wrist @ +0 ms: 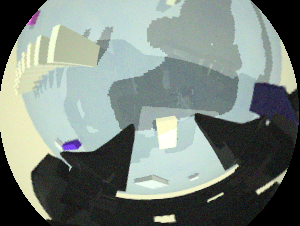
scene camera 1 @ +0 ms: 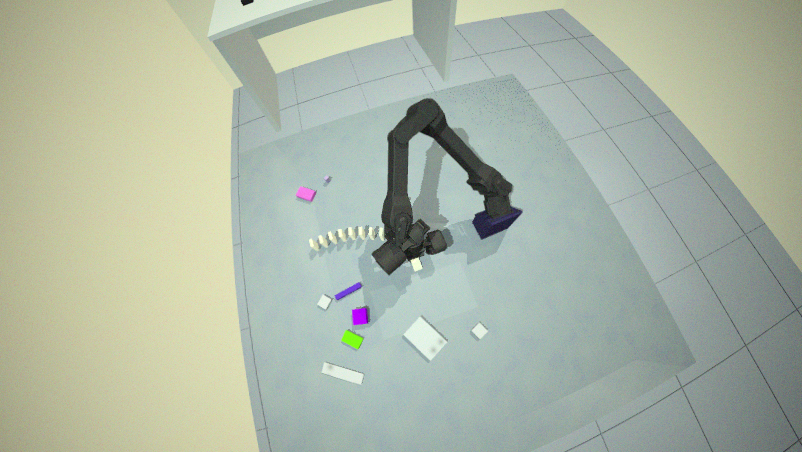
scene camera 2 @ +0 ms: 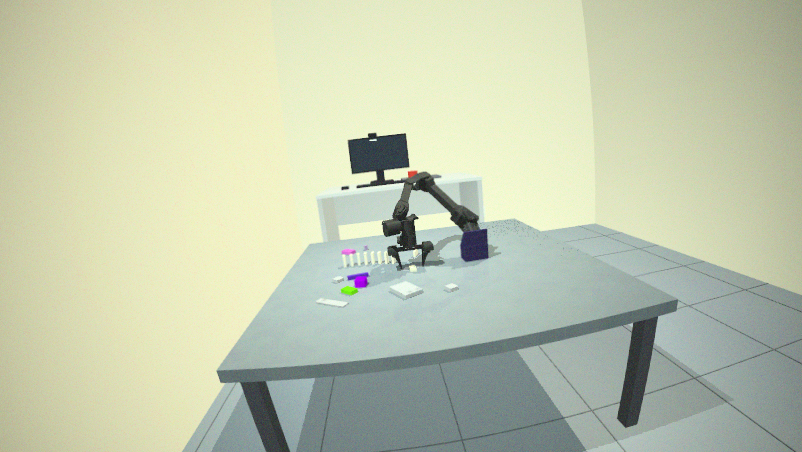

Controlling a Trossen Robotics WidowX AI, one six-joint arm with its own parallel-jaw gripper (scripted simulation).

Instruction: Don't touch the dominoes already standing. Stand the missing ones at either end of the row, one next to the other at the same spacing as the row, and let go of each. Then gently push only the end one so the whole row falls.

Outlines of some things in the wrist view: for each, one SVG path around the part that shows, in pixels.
The gripper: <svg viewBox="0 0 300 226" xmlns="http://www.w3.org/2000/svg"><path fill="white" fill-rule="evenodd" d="M295 122L281 113L276 113L269 125L265 124L268 113L246 124L194 113L196 125L218 155L224 171L235 163L239 165L230 177L226 175L195 193L151 201L115 195L117 190L127 189L134 124L127 125L94 151L60 151L64 161L45 154L29 174L32 191L42 210L48 213L50 219L45 221L50 226L247 226L279 189L280 183L277 185L276 181L258 195L258 189L265 183L268 185L287 171L296 145ZM174 215L175 222L173 223L155 222L155 217Z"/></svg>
A cream domino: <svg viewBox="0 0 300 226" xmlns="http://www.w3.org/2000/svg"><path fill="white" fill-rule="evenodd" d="M53 28L48 49L49 63L97 67L100 45L85 39L85 36L72 31L68 27L65 28L64 25L60 24Z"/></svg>
